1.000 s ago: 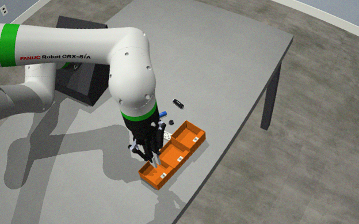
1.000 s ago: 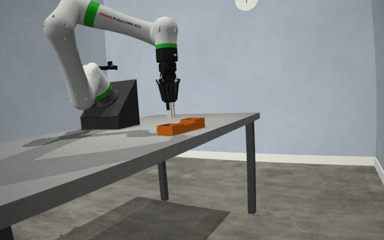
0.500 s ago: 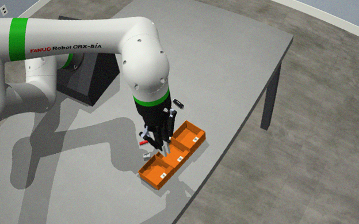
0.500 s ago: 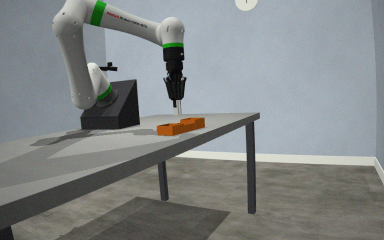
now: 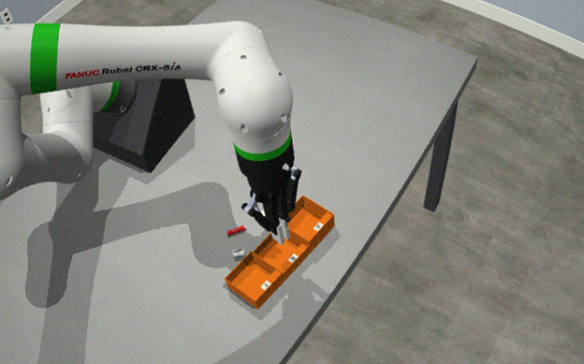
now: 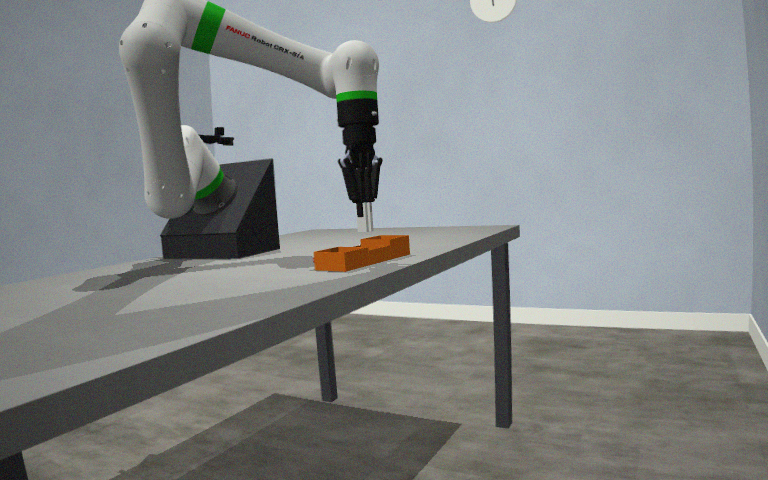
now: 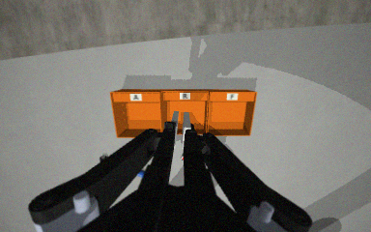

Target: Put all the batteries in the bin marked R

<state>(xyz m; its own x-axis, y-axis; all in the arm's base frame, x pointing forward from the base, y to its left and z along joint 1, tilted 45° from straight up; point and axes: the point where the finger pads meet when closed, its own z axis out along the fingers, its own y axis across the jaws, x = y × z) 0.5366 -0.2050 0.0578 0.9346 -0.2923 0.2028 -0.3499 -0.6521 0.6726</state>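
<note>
Right now the orange bin is 8 cm below my hand and 1 cm to the right of it. Round my hand: black nut (12 cm to the left, 10 cm below, 7 cm behind); then white domino (10 cm below, 7 cm to the left, 7 cm behind); then red battery (12 cm behind, 10 cm below, 1 cm to the left).
</note>
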